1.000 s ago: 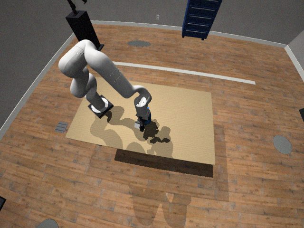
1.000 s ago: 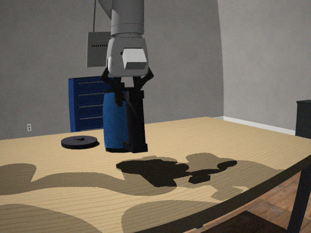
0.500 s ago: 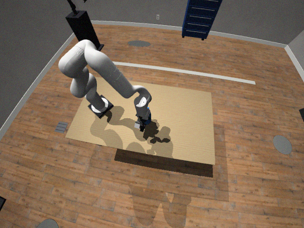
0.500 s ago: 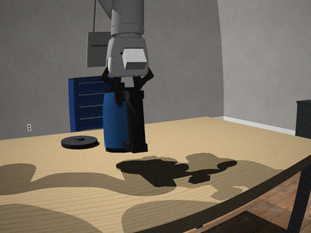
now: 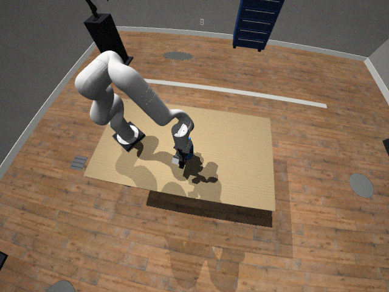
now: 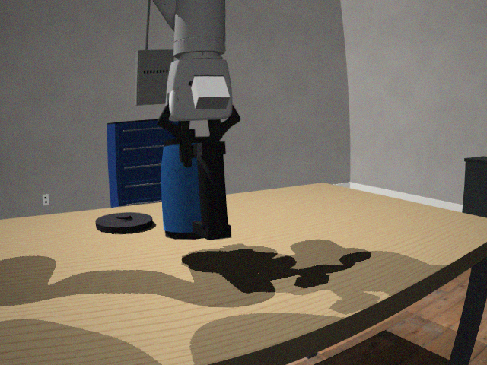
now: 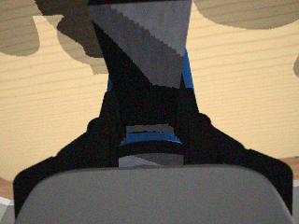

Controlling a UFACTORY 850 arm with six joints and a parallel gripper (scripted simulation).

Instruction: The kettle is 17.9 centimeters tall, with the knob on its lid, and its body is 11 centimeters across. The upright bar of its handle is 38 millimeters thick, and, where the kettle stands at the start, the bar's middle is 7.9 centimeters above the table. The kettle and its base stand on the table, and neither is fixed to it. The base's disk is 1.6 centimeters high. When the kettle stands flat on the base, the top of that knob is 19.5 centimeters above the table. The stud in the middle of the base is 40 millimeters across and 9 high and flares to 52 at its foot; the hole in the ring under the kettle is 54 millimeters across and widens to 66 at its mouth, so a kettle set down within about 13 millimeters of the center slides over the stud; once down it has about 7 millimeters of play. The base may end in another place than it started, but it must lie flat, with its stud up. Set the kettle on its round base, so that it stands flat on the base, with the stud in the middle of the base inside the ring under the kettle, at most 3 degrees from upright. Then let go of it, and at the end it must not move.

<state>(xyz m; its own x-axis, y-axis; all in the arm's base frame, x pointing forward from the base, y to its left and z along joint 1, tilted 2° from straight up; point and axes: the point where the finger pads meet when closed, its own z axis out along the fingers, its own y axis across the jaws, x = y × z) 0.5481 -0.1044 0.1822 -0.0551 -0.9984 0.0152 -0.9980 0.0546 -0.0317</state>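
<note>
Right now my hand is 50 mm above the blue kettle and 20 mm to the right of it. Also, from my hand: round kettle base 340 mm to the left, 180 mm below, 90 mm behind.
</note>
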